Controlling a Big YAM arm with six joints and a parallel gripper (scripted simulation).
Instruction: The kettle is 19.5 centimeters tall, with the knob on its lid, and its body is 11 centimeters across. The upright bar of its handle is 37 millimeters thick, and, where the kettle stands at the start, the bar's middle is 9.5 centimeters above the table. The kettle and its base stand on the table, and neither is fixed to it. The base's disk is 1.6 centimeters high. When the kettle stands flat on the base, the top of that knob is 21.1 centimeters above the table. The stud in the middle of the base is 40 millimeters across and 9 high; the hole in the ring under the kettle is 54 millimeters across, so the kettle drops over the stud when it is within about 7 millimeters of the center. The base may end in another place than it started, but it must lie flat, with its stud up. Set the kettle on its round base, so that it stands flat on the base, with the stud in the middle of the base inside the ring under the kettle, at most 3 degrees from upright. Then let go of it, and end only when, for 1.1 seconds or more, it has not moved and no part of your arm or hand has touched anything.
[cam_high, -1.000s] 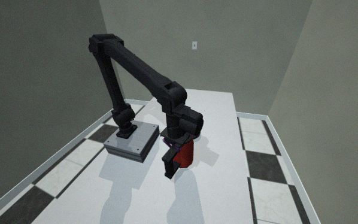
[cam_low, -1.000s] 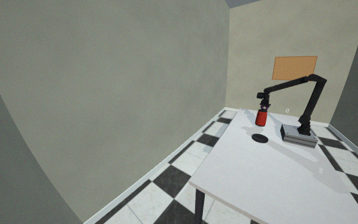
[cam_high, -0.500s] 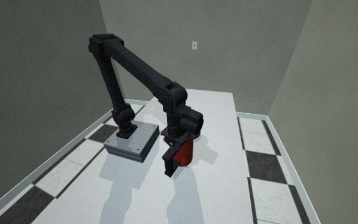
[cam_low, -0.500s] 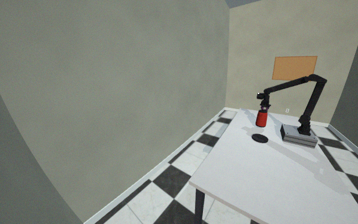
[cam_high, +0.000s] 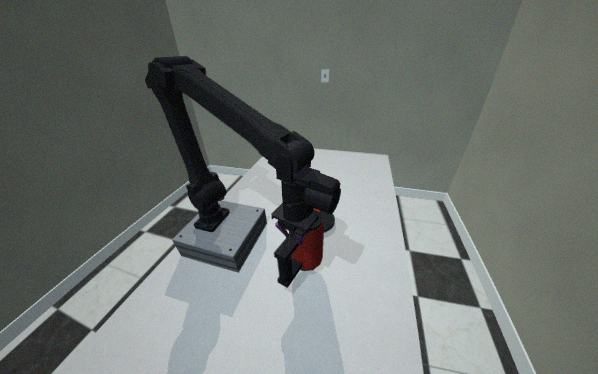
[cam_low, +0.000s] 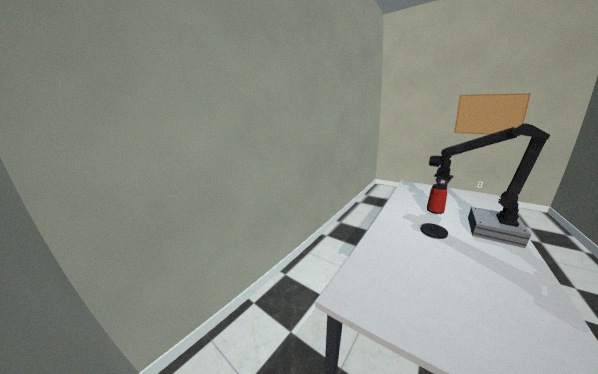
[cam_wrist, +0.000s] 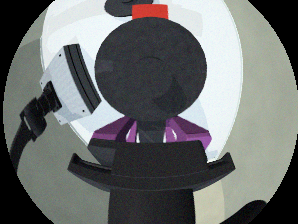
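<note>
My gripper is now 10 mm short of the red kettle, 30 mm to the right of it and 50 mm above it. The rest, counted from my hand: round black base (290 mm to the left, 180 mm below).
</note>
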